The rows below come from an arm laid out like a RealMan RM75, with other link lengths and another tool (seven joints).
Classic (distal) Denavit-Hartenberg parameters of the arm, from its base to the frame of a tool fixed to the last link. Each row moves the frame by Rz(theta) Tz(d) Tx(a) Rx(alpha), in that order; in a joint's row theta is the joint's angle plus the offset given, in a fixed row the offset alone. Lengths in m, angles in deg.
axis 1: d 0.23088, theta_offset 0, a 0, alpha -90
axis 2: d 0, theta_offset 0, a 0, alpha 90
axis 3: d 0.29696, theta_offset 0, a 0, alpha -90
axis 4: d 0, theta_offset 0, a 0, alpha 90
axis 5: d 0.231, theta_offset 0, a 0, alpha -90
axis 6: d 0, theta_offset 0, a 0, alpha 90
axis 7: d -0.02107, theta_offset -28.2, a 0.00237, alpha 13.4
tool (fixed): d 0.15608, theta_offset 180, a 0, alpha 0
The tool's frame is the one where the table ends.
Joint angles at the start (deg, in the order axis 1, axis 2, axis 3, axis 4, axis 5, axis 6, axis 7): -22.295 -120.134 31.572 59.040 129.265 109.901 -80.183
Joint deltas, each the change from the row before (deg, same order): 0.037 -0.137 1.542 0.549 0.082 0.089 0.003; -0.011 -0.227 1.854 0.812 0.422 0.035 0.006; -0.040 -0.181 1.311 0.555 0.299 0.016 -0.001; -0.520 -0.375 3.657 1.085 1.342 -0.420 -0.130
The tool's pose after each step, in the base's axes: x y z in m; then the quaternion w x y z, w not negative. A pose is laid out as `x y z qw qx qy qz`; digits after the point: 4 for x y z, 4 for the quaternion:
-0.3597 0.3203 0.0414 0.1107 -0.4205 0.8887 0.1455
-0.3553 0.3216 0.0378 0.0976 -0.4108 0.8959 0.1383
-0.3520 0.3226 0.0350 0.0887 -0.4037 0.9008 0.1330
-0.3430 0.3275 0.0264 0.0601 -0.3844 0.9134 0.1194

